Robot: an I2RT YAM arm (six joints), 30 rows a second.
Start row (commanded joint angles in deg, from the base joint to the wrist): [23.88, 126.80, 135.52, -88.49, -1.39, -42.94]
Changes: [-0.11, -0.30, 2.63, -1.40, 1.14, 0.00]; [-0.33, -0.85, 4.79, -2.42, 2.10, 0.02]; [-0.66, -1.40, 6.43, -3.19, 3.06, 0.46]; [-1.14, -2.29, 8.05, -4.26, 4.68, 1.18]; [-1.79, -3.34, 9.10, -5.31, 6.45, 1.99]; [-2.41, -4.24, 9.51, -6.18, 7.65, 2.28]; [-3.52, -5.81, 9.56, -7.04, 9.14, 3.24]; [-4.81, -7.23, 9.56, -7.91, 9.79, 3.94]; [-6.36, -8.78, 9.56, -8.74, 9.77, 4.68]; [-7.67, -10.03, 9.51, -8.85, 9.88, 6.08]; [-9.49, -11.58, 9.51, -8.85, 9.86, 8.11]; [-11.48, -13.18, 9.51, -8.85, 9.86, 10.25]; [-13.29, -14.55, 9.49, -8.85, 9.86, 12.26]
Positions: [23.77, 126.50, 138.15, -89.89, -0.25, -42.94]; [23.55, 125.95, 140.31, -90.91, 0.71, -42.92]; [23.22, 125.40, 141.95, -91.68, 1.67, -42.48]; [22.74, 124.51, 143.57, -92.75, 3.29, -41.76]; [22.09, 123.46, 144.62, -93.80, 5.06, -40.95]; [21.47, 122.56, 145.03, -94.67, 6.26, -40.66]; [20.36, 120.99, 145.08, -95.53, 7.75, -39.70]; [19.07, 119.57, 145.08, -96.40, 8.40, -39.00]; [17.52, 118.02, 145.08, -97.23, 8.38, -38.26]; [16.21, 116.77, 145.03, -97.34, 8.49, -36.86]; [14.39, 115.22, 145.03, -97.34, 8.47, -34.83]; [12.40, 113.62, 145.03, -97.34, 8.47, -32.69]; [10.59, 112.25, 145.01, -97.34, 8.47, -30.68]
